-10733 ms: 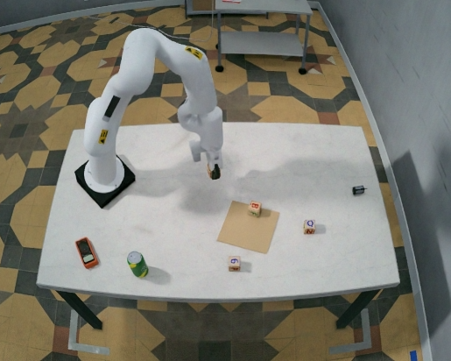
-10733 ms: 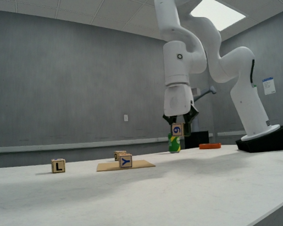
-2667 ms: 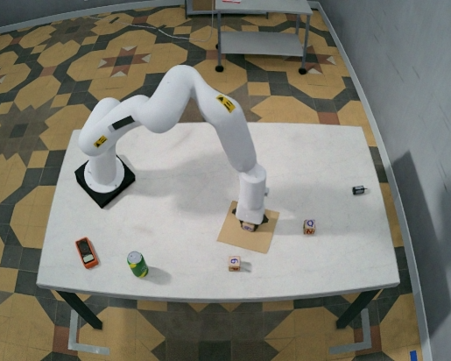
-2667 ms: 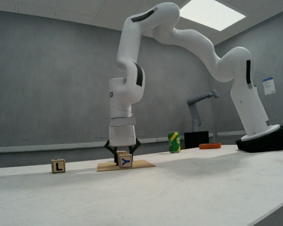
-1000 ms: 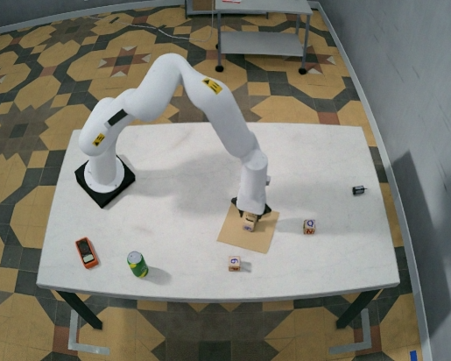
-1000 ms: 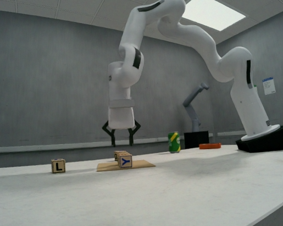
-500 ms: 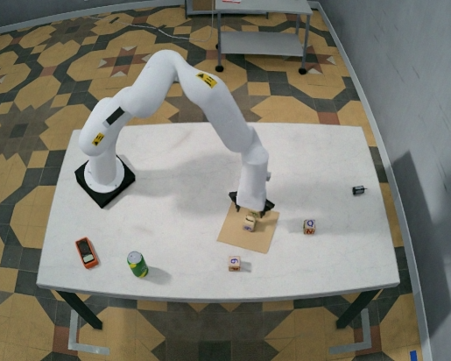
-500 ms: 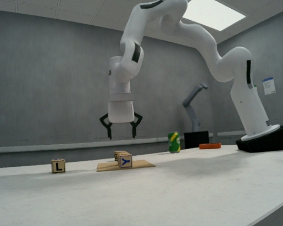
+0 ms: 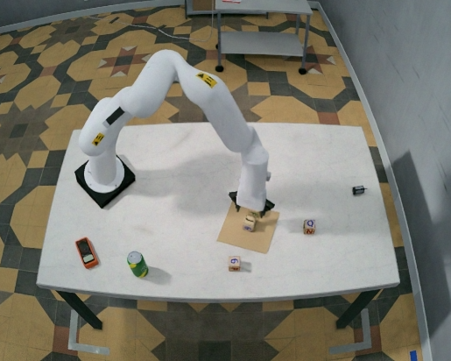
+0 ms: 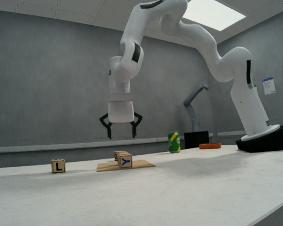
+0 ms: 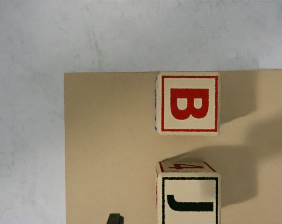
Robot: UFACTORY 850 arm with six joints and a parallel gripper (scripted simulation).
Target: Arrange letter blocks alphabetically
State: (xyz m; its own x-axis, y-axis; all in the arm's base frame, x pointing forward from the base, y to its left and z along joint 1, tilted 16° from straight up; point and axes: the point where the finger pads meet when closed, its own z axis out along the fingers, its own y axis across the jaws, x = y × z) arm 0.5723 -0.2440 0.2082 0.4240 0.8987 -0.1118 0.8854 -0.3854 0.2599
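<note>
My gripper is now 24 cm short of the Q block, 9 cm above it and 5 cm to the left of it. Also, from my hand: tan mat (11 cm below); green can (44 cm behind, 16 cm to the right, 5 cm below); J block (9 cm below).
</note>
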